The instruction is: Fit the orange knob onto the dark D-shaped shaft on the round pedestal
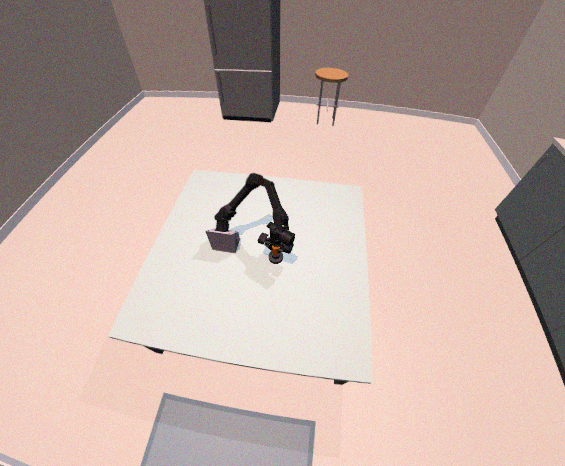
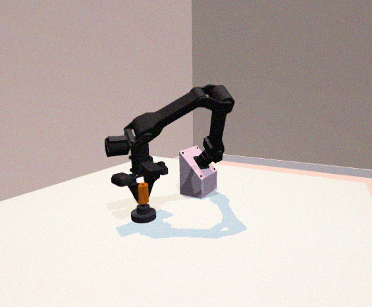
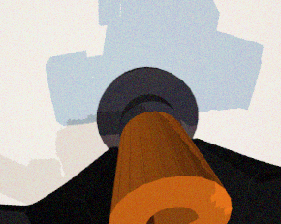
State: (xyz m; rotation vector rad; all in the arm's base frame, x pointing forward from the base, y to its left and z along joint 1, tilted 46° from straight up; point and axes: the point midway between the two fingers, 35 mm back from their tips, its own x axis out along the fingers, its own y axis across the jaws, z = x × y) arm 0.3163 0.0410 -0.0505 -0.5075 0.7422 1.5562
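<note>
My gripper tip is 4 cm above the dark round pedestal. Round my gripper tip: orange knob: 2 cm above.
</note>
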